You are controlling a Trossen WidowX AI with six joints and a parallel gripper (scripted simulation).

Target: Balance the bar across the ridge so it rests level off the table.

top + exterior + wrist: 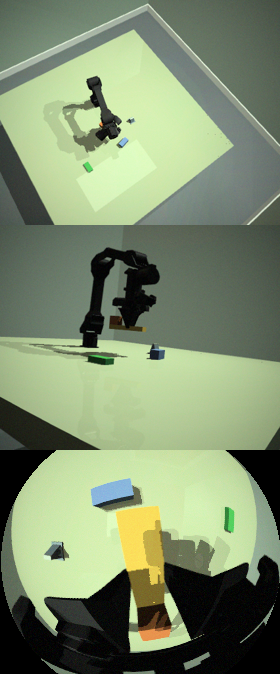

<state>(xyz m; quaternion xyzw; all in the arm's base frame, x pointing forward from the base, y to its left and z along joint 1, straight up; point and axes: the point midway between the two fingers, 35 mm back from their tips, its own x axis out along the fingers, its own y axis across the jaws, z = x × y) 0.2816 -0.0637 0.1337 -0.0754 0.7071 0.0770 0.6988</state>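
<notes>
Now: gripper tip 10 cm short of the blue block, 5 cm to the right of it and 8 cm above it. From my gripper tip the other things lie so: bar 4 cm behind, 1 cm to the right, 1 cm above; flat green block 10 cm ahead, 24 cm to the right, 9 cm below.
</notes>
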